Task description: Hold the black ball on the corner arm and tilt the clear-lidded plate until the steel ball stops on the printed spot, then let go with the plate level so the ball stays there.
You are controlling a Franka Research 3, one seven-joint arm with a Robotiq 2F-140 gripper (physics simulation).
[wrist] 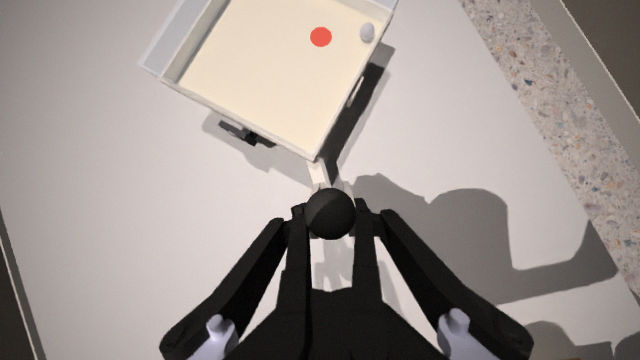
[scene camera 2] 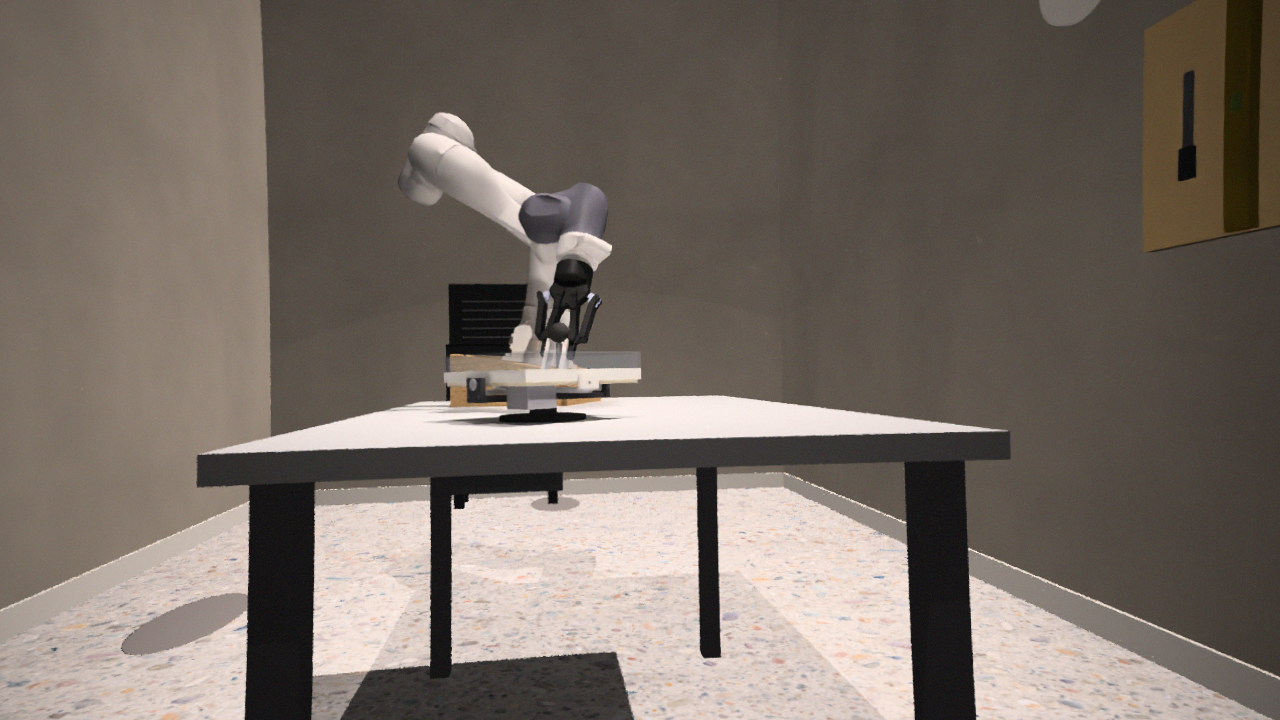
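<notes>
My gripper point(scene camera 2: 558, 333) point(wrist: 331, 193) is shut on the black ball point(scene camera 2: 556, 331) point(wrist: 330, 213), which sits on the pale arm point(wrist: 318, 173) at the plate's near corner. The plate point(scene camera 2: 487, 377) point(wrist: 240, 121) has a cream floor and clear walls and stands on a pivot above the table. The red printed spot point(wrist: 320, 37) is in its upper right part in the wrist view. The grey steel ball point(wrist: 367, 32) lies right of the spot, apart from it, close to the right wall. The plate's exact tilt is hard to judge. The steel ball does not show in the scene view.
The plate's grey post point(scene camera 2: 530, 398) stands on a black round base point(scene camera 2: 542, 416) on the white table point(scene camera 2: 716, 424). A wooden piece point(scene camera 2: 459, 395) shows behind the plate. A black slatted object point(scene camera 2: 486, 313) stands behind the table. A dark bracket point(wrist: 245, 134) sticks out below the plate's side.
</notes>
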